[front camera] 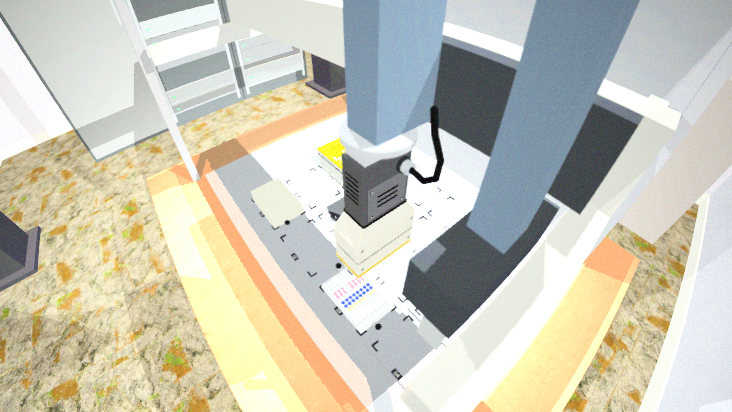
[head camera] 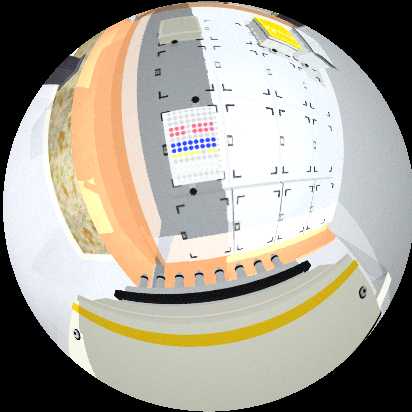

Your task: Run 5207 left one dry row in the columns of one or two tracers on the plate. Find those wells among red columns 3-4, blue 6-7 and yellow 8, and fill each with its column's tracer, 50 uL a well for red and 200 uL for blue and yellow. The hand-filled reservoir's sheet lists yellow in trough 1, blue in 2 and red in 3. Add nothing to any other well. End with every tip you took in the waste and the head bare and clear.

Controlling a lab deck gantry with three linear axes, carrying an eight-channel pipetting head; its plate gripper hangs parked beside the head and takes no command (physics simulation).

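Note:
The white plate [front camera: 372,313] [head camera: 197,169] lies on the grey deck strip. In the head view, both red columns [head camera: 202,127] show a pale gap fourth from the left; the yellow column [head camera: 186,154] seems to have one sixth from the left; both blue columns [head camera: 194,145] look unbroken. The pipetting head [front camera: 376,235] [head camera: 215,370] hangs above the deck, its row of nozzles [head camera: 199,277] without tips. A pale beige block [front camera: 277,200] [head camera: 180,29], possibly the reservoir, shows no liquid colours. The parked gripper [front camera: 336,209] is mostly hidden behind the head; its fingers are unclear.
A yellow tip rack [front camera: 331,151] [head camera: 278,34] stands toward the far side, partly behind the head in the front view. A greyish open bin [head camera: 320,52] stands beside it. Orange edging [head camera: 107,150] borders the deck. A blue-grey column [front camera: 542,112] stands right of the head.

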